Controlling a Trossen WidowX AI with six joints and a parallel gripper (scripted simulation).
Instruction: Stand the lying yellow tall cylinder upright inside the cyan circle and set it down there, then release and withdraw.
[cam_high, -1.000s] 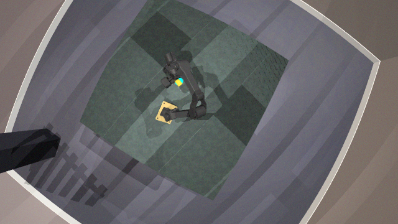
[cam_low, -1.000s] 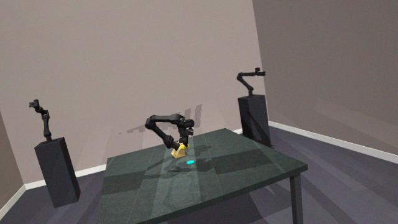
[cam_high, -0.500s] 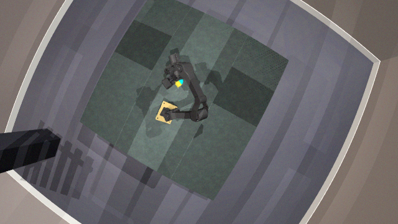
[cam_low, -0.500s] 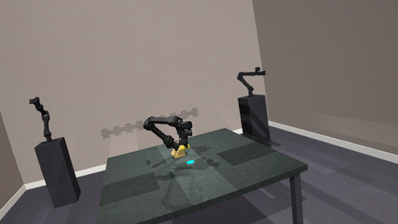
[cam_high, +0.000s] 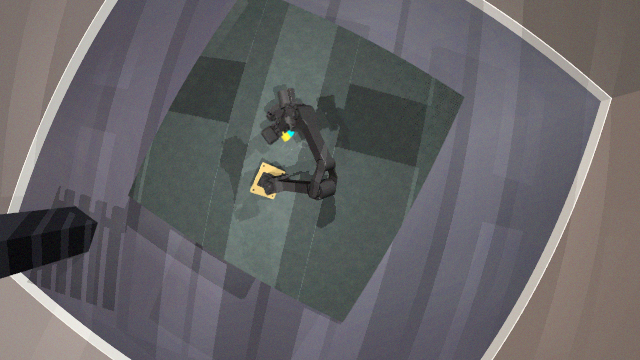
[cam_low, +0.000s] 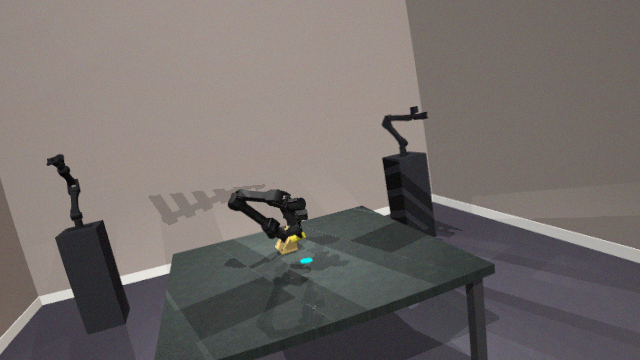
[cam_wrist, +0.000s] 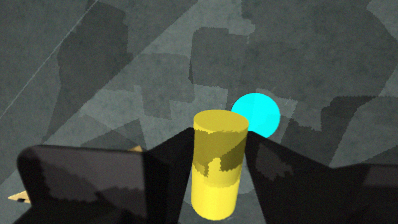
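The cyan circle is 20 mm ahead of my gripper tip, 10 mm to the right of it and 120 mm below it. Round my gripper tip: yellow tall cylinder (10 mm behind, 20 mm to the right, 10 mm below).
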